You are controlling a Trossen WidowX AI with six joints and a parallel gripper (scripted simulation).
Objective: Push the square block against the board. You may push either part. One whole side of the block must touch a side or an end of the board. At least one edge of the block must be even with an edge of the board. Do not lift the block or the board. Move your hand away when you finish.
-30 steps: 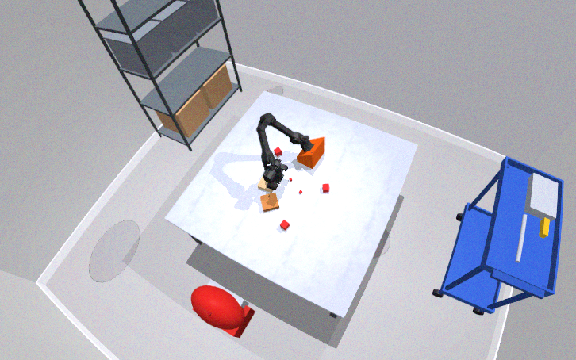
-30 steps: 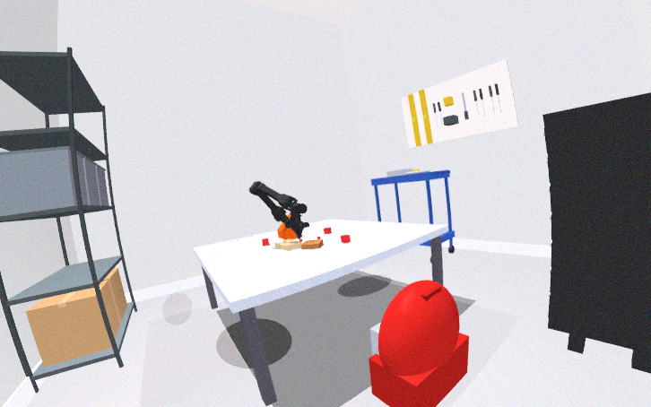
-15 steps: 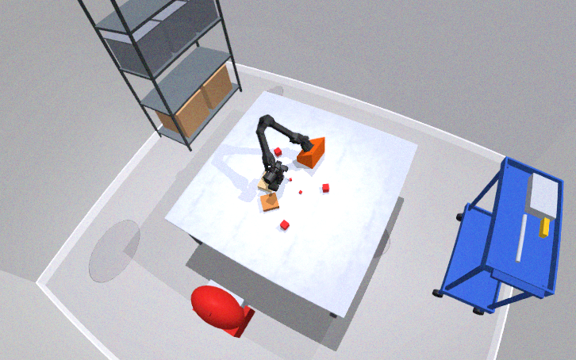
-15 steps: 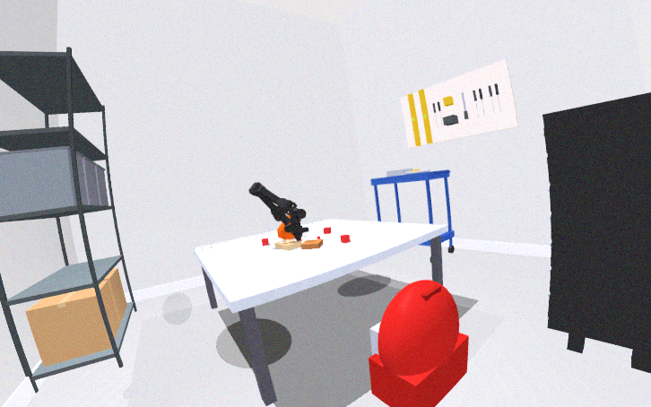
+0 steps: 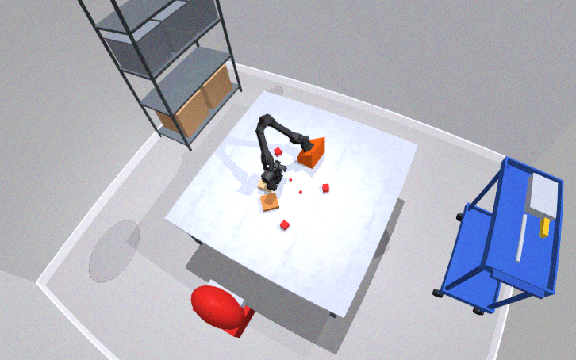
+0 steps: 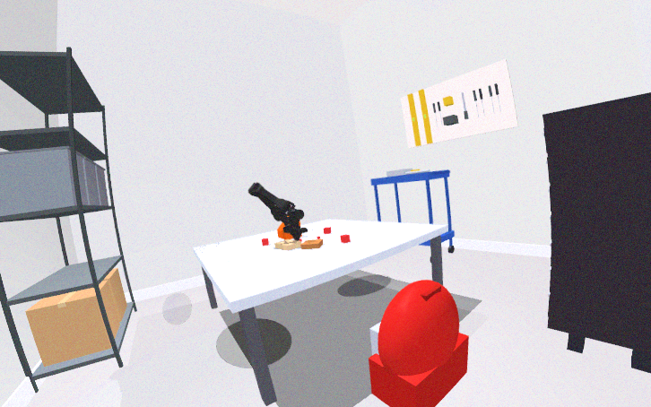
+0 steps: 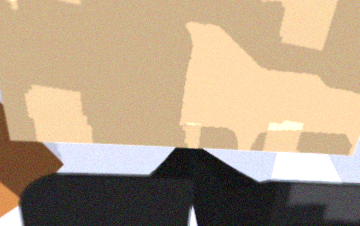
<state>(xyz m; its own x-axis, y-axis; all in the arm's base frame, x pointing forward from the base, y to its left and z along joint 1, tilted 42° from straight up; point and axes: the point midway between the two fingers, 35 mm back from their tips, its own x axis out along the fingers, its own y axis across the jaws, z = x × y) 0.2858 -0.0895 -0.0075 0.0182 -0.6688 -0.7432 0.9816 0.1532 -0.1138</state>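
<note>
Right now the tan board is 60 mm to the right of my gripper tip, 10 mm ahead of it and 10 mm above it. Round my gripper tip: square block (140 mm ahead, 40 mm to the left, 10 mm above).
</note>
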